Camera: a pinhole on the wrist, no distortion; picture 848 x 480 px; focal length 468.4 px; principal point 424.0 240.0 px. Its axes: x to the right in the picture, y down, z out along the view. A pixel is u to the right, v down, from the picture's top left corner.
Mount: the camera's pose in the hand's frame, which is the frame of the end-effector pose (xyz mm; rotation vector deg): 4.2 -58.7 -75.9 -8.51 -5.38 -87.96
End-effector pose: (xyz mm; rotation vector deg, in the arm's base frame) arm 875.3 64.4 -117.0 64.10 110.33 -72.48
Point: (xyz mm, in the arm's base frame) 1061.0 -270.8 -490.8
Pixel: 238 309
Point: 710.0 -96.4 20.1
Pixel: outside the picture
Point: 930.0 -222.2 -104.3
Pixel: 430 33
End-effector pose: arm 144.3 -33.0 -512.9 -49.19 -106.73 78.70
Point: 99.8 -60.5 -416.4
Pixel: 725 267
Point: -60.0 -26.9 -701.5
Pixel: 175 371
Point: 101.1 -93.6 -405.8
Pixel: 779 144
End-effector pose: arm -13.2 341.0 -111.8 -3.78 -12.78 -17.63
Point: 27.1 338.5 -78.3
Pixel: 212 409
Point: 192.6 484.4 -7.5
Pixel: outside the picture
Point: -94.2 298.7 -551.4
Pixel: behind the camera
